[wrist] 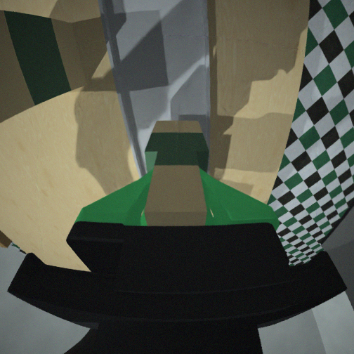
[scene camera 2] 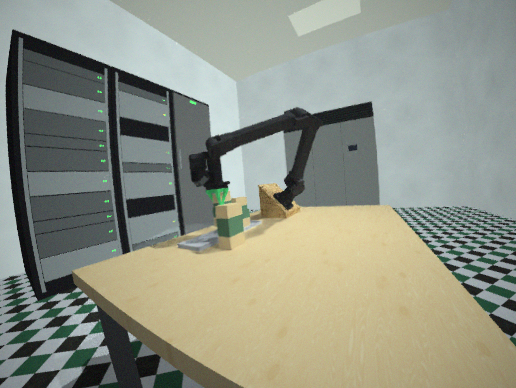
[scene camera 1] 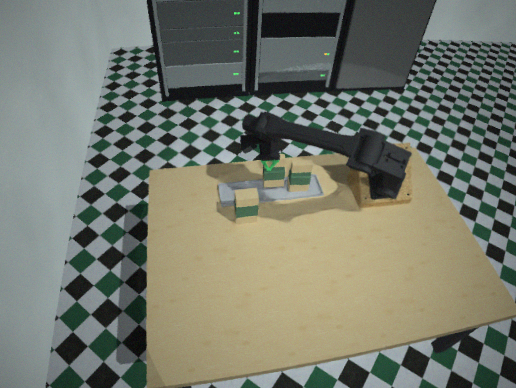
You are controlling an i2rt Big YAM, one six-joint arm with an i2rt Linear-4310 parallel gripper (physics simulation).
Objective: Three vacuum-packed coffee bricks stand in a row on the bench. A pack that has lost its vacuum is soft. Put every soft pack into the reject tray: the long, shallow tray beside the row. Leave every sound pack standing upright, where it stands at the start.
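Frame: origin at the arm's base, x ahead, y left, z up, level; metres.
Seen in the pictures: gripper, fingertip midpoint: (scene camera 1: 268, 167); arm's base, origin of the base link: (scene camera 2: 282, 201) (scene camera 1: 379, 183).
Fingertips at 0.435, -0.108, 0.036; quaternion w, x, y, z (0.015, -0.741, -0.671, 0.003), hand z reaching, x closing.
Observation:
Pixels of each thing's top centre, then the offset from my fingertips to it, as dx, dy, dz. Level surfaces: height alone.
- upright coffee pack, middle of its top: (scene camera 1: 274, 173) -0.022, +0.014, -0.021
- long grey tray, middle of its top: (scene camera 1: 271, 188) (scene camera 2: 226, 230) -0.015, +0.014, -0.106
- second pack, middle of its top: (scene camera 1: 300, 175) (scene camera 2: 242, 209) -0.128, +0.025, -0.036
- third pack, middle of its top: (scene camera 2: 228, 204) (scene camera 1: 246, 193) +0.109, +0.137, +0.021
- wooden bench, its level: dz -0.120
My gripper (scene camera 1: 270, 166) (scene camera 2: 218, 196) (wrist: 176, 174) points down, shut on an upright coffee pack (scene camera 1: 274, 176) (wrist: 177, 145) with a green band. This pack is over or in the far side of the long grey tray (scene camera 1: 227, 193) (scene camera 2: 199, 243) (wrist: 185, 25); I cannot tell whether its base touches the tray floor. A second pack (scene camera 1: 300, 178) (scene camera 2: 245, 212) stands upright at the tray's right part, close beside the held one. A third pack (scene camera 1: 246, 205) (scene camera 2: 230, 226) (wrist: 37, 57) stands upright on the bench in front of the tray's left part. The front pack mostly hides the held one in scene camera 2.
The wooden bench (scene camera 1: 310, 280) (scene camera 2: 320, 300) carries everything. The arm's base stands on a wooden block (scene camera 1: 385, 201) (scene camera 2: 270, 202) to the right of the tray. The bench's far edge runs close behind the tray. Server racks (scene camera 1: 250, 50) (scene camera 2: 111, 150) stand beyond the bench.

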